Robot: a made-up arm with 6 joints.
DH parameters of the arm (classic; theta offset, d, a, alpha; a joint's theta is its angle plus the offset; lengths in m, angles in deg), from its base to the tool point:
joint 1: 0 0.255 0 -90
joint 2: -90 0 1.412 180
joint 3: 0 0 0 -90
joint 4: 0 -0.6 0 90
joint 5: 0 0.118 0 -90
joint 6: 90 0 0 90
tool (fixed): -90 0 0 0
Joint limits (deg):
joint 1: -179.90..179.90
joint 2: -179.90..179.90
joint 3: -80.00..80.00
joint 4: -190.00..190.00
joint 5: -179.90..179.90
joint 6: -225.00..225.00
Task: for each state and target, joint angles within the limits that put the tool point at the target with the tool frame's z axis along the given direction. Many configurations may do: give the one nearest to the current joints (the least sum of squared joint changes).
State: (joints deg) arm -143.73 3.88 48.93 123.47 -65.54 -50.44
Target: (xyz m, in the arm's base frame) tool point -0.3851 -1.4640 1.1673 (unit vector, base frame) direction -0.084 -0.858 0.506
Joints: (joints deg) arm -105.33 40.81 14.95 97.64 -86.35 -56.96
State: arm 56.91 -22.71 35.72 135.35 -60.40 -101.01
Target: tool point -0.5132 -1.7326 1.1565 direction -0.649 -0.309 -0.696
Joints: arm 75.71 -64.83 76.46 126.13 -60.48 -95.05
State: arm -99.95 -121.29 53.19 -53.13 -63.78 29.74
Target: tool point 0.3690 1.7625 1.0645 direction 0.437 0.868 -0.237
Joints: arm -104.34 -73.70 71.63 -47.88 -62.36 43.20
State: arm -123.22 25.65 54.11 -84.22 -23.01 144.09
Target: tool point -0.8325 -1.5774 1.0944 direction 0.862 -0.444 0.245
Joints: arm -117.00 56.33 72.50 -77.38 4.62 153.88
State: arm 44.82 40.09 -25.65 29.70 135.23 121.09
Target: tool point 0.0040 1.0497 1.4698 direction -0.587 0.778 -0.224
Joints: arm 95.02 18.75 0.52 35.74 111.63 156.88
